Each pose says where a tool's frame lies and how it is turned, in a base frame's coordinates. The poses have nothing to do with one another.
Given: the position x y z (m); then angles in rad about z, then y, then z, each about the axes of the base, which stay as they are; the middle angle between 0 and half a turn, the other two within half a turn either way.
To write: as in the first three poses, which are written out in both.
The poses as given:
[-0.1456, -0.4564, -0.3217, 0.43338, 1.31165, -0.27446]
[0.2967, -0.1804, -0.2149, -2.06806, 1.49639, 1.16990]
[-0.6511, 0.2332, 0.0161, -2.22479, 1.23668, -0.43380]
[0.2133, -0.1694, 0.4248, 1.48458, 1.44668, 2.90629]
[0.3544, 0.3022, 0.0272, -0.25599, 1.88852, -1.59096]
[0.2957, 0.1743, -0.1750, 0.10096, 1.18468, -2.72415]
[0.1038, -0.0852, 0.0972, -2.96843, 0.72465, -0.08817]
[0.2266, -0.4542, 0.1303, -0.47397, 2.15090, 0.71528]
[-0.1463, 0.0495, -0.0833, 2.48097, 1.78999, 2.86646]
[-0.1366, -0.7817, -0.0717, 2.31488, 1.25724, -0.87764]
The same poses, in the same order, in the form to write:
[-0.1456, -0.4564, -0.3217, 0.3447, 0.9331, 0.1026, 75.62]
[0.2967, -0.1804, -0.2149, -0.9048, -0.0436, -0.4237, 97.36]
[-0.6511, 0.2332, 0.0161, -0.4613, 0.3695, -0.8067, 157.52]
[0.2133, -0.1694, 0.4248, 0.4805, -0.5581, -0.6765, 128.00]
[0.3544, 0.3022, 0.0272, 0.5361, 0.6801, -0.5000, 138.59]
[0.2957, 0.1743, -0.1750, 0.5642, 0.0900, -0.8207, 155.45]
[0.1038, -0.0852, 0.0972, -0.3517, 0.0462, -0.9350, 175.45]
[0.2266, -0.4542, 0.1303, -0.5590, 0.8266, 0.0649, 123.69]
[-0.1463, 0.0495, -0.0833, 0.1801, -0.9230, -0.3400, 112.12]
[-0.1366, -0.7817, -0.0717, 0.7410, -0.0189, 0.6712, 104.99]

